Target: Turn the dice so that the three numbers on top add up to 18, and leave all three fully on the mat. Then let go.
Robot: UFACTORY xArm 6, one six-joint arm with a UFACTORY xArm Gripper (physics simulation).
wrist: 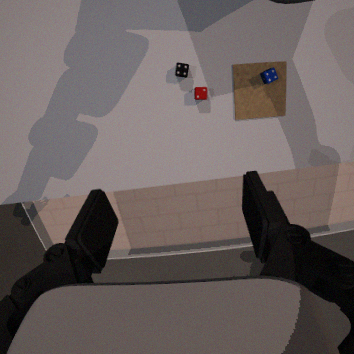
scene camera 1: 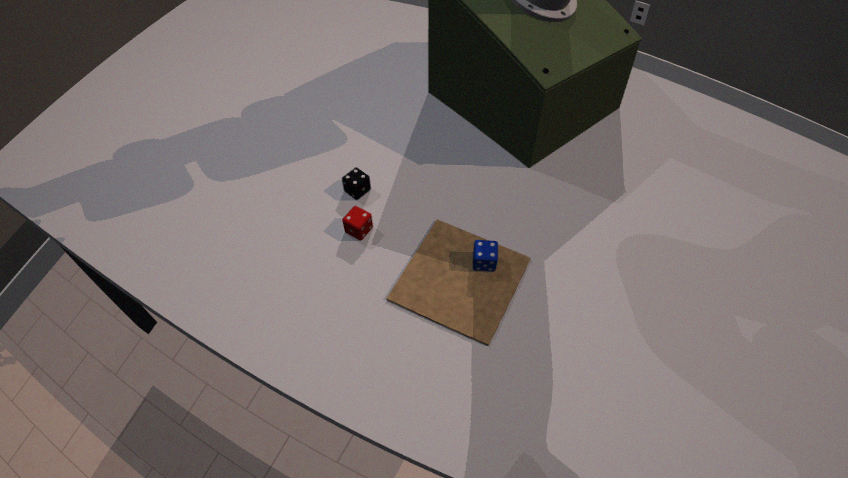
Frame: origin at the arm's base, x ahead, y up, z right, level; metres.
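Seen in the pictures: gripper, between the fingertips: (wrist: 174,197).
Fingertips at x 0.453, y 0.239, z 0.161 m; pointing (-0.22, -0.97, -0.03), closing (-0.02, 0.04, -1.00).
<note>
Offsets run from my fingertips to a thing's middle. Level surfaces: height alone.
A blue die @(dx -0.081, dy -0.429, dz -0.233 m) (scene camera 1: 485,255) (wrist: 269,75) sits on the brown mat @(dx -0.046, dy -0.446, dz -0.216 m) (scene camera 1: 439,296) (wrist: 252,105), near one corner, with four pips on top. A black die @(dx -0.116, dy -0.433, dz -0.018 m) (scene camera 1: 356,182) (wrist: 182,69) lies on the table off the mat, with four pips on top. A red die @(dx -0.055, dy -0.433, dz -0.057 m) (scene camera 1: 357,223) (wrist: 201,93) lies on the table between the black die and the mat, apart from both, with two pips on top. My gripper (wrist: 174,197) is open and empty, high up and away from the dice; its fingers do not show in the scene view.
The green base block (scene camera 1: 534,89) of the arm stands on the white table @(dy -0.448 m) (scene camera 1: 285,285) (wrist: 150,160) behind the dice and mat. The table's front edge and the tiled floor (scene camera 1: 237,427) (wrist: 175,215) lie on the near side. Shadows of the arm cross the table.
</note>
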